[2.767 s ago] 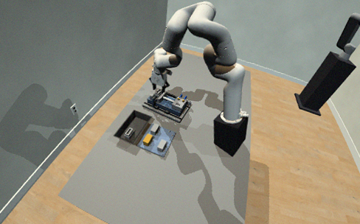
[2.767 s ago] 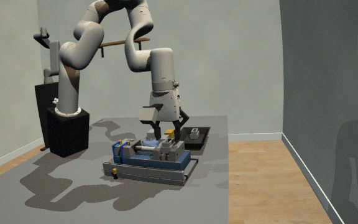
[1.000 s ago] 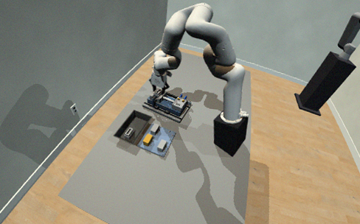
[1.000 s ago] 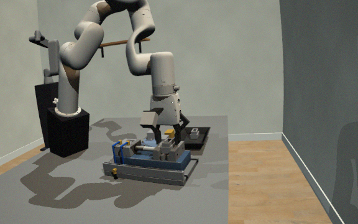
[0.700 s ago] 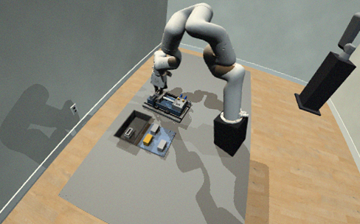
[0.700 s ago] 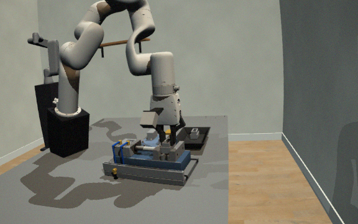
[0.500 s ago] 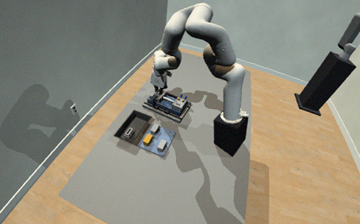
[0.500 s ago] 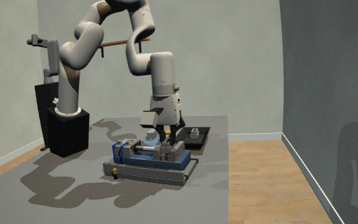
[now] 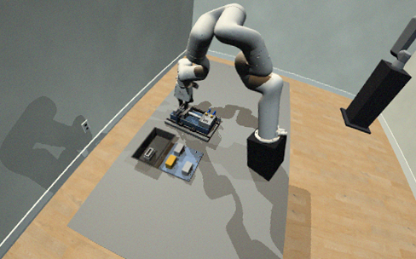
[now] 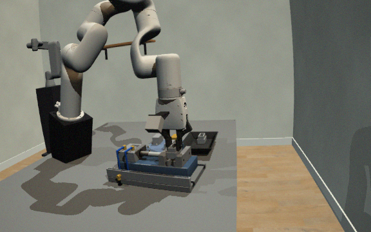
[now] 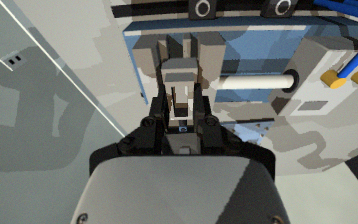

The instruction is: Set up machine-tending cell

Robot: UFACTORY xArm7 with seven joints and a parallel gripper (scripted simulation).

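Right now my hand is 80 mm past the white screw rod, 10 mm to the right of it and 40 mm above it. Also, from my hand: brass blank 80 mm behind, 340 mm to the left, 100 mm below; then vise 70 mm behind, 10 mm to the left, 80 mm below.
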